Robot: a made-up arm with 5 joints. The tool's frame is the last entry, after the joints. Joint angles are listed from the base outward. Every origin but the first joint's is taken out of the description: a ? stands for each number. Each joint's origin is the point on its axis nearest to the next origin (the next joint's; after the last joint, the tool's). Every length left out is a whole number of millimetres.
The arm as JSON. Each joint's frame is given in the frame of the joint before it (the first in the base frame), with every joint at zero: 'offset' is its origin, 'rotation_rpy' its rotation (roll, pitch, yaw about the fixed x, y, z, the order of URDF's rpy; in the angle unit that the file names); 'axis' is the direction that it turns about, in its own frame. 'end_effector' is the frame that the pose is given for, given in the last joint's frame.
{
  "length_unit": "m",
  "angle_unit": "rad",
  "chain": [
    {
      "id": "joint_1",
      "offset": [
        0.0,
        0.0,
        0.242
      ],
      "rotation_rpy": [
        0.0,
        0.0,
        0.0
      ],
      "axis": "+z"
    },
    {
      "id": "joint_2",
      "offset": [
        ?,
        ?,
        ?
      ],
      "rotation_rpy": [
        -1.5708,
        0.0,
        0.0
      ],
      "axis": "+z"
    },
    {
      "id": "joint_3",
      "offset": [
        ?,
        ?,
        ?
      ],
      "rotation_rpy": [
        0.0,
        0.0,
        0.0
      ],
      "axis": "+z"
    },
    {
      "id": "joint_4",
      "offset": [
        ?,
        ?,
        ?
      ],
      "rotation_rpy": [
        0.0,
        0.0,
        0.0
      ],
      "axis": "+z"
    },
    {
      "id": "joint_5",
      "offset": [
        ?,
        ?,
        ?
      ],
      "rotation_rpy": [
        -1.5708,
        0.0,
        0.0
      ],
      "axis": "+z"
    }
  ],
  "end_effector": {
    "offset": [
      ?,
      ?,
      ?
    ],
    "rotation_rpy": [
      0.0,
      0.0,
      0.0
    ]
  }
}
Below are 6 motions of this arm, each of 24 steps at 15 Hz.
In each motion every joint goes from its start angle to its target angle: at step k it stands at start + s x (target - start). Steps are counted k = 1, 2, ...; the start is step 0. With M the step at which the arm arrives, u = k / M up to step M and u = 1 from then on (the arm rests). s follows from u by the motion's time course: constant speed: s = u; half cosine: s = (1 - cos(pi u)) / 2; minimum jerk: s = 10 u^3 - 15 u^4 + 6 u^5.
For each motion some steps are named. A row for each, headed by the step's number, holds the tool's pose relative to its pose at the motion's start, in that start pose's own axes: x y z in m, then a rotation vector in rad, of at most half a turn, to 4 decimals.
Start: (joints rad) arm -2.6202 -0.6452 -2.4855 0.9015 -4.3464
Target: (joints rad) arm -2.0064 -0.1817 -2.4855 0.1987 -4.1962
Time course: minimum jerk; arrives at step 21
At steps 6, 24:
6: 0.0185 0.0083 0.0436 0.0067 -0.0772 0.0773
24: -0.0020 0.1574 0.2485 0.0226 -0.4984 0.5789

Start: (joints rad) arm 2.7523 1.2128 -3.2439 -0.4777 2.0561
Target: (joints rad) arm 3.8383 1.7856 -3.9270 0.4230 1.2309
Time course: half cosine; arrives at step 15
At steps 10, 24:
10: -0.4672 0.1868 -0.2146 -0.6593 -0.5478 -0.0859
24: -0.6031 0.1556 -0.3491 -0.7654 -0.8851 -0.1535

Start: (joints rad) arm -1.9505 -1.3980 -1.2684 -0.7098 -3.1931
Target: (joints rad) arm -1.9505 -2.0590 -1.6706 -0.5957 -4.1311
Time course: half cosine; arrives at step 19
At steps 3, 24:
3: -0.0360 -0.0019 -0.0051 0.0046 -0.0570 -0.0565
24: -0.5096 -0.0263 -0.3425 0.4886 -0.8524 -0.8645

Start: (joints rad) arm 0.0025 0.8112 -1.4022 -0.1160 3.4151
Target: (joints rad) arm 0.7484 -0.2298 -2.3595 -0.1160 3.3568
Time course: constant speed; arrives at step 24
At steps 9, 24:
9: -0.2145 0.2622 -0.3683 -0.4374 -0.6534 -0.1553
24: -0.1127 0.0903 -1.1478 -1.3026 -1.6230 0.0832

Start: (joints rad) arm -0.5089 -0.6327 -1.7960 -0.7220 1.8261
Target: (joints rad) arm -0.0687 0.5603 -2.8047 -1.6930 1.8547
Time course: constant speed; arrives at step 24
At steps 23, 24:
23: -0.0448 0.3708 -0.1713 0.7597 -0.0406 0.4262
24: -0.0535 0.3839 -0.1888 0.7937 -0.0356 0.4426

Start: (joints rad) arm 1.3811 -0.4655 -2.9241 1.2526 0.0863
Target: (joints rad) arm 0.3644 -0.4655 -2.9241 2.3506 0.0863
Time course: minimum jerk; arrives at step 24
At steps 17, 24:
17: -0.1532 -0.1004 0.0670 -0.9594 -0.7911 -0.0898
24: -0.1834 -0.1075 0.0733 -1.1475 -0.9025 -0.0183

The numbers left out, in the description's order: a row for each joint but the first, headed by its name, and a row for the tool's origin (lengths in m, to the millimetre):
joint_2: 0.0 0.0 0.0
joint_3: 0.063 -0.337 0.0
joint_4: 0.088 0.387 0.0
joint_5: 0.081 0.104 0.0
tool: 0.0 0.0 0.0

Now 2 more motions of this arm.
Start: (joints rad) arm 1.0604 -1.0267 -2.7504 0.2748 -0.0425
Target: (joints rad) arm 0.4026 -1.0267 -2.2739 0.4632 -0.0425
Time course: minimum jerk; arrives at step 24
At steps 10, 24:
10: -0.0945 -0.1405 0.0367 0.0652 -0.2269 -0.2217
24: -0.3383 -0.2898 0.0429 0.0461 -0.6390 -0.6694

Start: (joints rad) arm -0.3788 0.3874 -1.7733 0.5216 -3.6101
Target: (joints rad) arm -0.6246 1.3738 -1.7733 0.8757 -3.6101
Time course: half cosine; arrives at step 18
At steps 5, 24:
5: 0.0863 0.0066 0.1186 -0.0815 0.2271 0.0324
24: 0.6488 0.1651 0.3826 -0.5564 1.2127 0.2601

